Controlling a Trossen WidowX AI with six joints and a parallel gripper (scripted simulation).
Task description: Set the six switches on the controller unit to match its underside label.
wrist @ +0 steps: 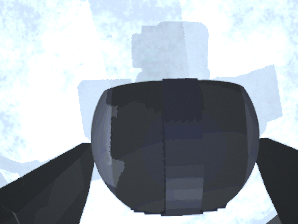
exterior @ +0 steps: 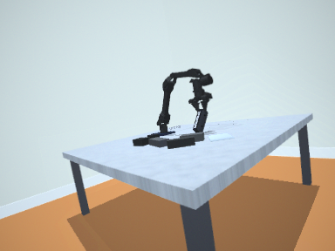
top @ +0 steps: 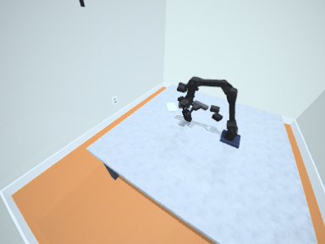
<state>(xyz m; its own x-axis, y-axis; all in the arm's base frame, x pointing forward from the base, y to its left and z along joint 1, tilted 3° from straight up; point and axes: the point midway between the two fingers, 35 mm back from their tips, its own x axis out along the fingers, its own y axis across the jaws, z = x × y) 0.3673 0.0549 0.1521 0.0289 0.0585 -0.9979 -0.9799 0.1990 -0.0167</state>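
Right now the bar is 350 mm to the right of my gripper tip, 110 mm below it and 10 mm behind it. Also, from my gripper tip: white sheet: 230 mm ahead, 150 mm to the right, 120 mm below; then block: 240 mm to the right, 130 mm ahead, 110 mm below.
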